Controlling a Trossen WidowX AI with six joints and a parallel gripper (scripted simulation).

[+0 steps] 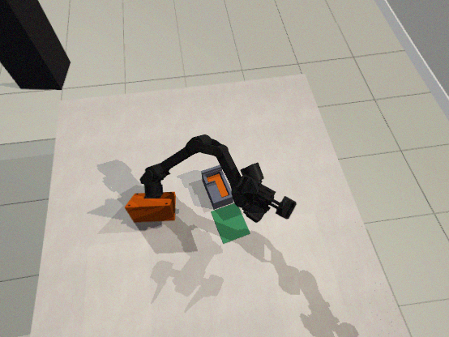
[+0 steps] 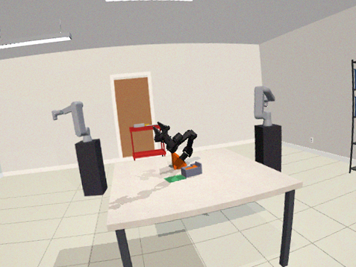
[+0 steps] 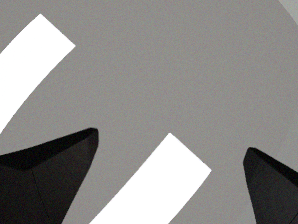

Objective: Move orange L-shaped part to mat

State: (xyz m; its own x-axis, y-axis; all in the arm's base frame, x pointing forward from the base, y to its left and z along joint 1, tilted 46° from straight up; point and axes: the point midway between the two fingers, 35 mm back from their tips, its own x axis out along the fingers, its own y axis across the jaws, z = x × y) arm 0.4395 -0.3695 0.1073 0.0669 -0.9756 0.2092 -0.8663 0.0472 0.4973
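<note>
Now: the orange L-shaped part 160 mm behind my gripper tip, 260 mm to the left of it and 410 mm below it. Also, from my gripper tip: green mat 100 mm behind, 110 mm to the left, 480 mm below.
</note>
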